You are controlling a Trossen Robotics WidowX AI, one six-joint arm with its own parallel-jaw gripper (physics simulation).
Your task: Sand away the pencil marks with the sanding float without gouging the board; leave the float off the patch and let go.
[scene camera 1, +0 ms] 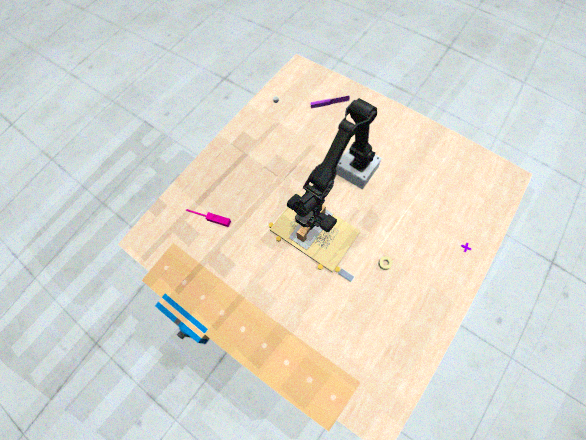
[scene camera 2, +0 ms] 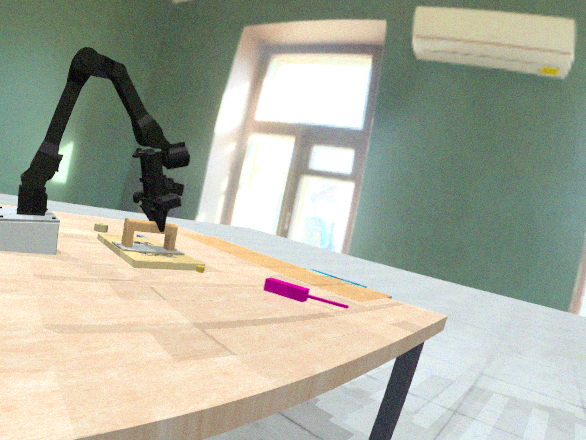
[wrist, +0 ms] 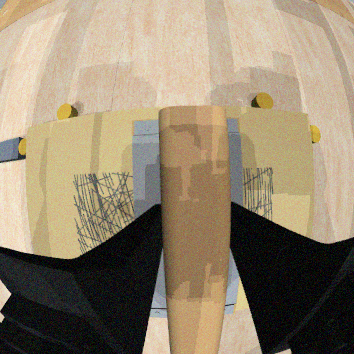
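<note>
The gripper (scene camera 2: 159, 230) (scene camera 1: 307, 226) (wrist: 193, 210) holds a sanding float. The sanding float (scene camera 2: 130, 225) (wrist: 188, 160) still rests on a pale yellow board (scene camera 1: 329, 258) (wrist: 100, 142). On the table rests a magenta screwdriver (scene camera 2: 295, 292); in the wrist view the screwdriver is out of frame.
</note>
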